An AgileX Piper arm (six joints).
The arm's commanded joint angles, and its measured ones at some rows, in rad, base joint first. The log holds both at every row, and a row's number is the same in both.
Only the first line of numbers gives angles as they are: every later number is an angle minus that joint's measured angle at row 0.
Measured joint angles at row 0: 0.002, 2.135, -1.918, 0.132, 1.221, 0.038
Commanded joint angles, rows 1 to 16: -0.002, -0.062, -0.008, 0.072, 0.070, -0.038; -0.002, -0.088, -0.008, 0.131, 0.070, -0.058; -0.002, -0.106, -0.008, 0.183, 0.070, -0.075; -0.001, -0.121, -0.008, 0.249, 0.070, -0.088; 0.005, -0.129, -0.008, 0.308, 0.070, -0.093; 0.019, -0.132, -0.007, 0.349, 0.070, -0.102; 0.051, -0.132, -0.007, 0.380, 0.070, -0.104; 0.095, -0.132, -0.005, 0.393, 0.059, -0.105; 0.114, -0.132, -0.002, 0.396, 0.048, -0.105; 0.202, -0.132, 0.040, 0.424, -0.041, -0.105; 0.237, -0.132, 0.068, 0.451, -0.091, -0.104; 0.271, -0.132, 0.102, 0.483, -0.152, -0.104; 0.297, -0.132, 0.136, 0.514, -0.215, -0.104; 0.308, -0.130, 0.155, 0.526, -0.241, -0.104; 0.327, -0.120, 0.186, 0.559, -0.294, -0.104; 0.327, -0.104, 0.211, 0.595, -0.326, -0.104
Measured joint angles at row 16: 0.321, -0.119, 0.175, 0.541, -0.260, -0.092
